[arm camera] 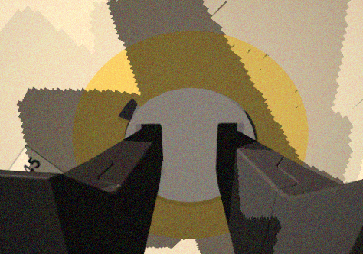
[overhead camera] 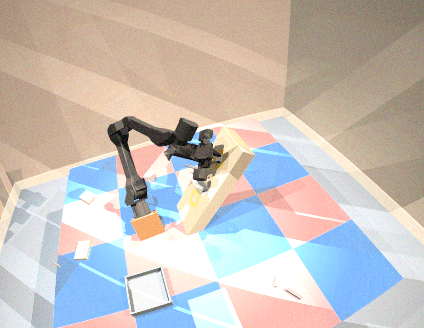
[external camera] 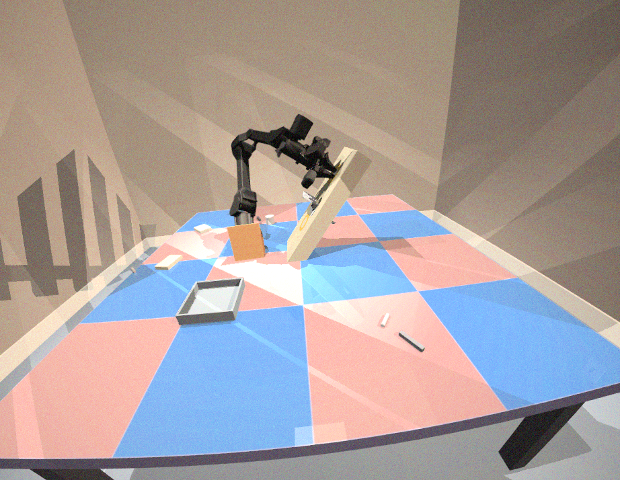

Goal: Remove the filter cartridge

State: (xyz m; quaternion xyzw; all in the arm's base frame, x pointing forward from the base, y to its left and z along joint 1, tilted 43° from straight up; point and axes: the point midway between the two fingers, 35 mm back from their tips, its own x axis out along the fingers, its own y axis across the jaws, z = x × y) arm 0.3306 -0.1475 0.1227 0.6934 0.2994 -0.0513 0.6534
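Right now my gripper tip is 43 cm past the grey tray, 25 cm to the left of it and 27 cm above it. From my gripper tip the other things lie so: white round filter cartridge 1 cm ahead, 1 cm below.
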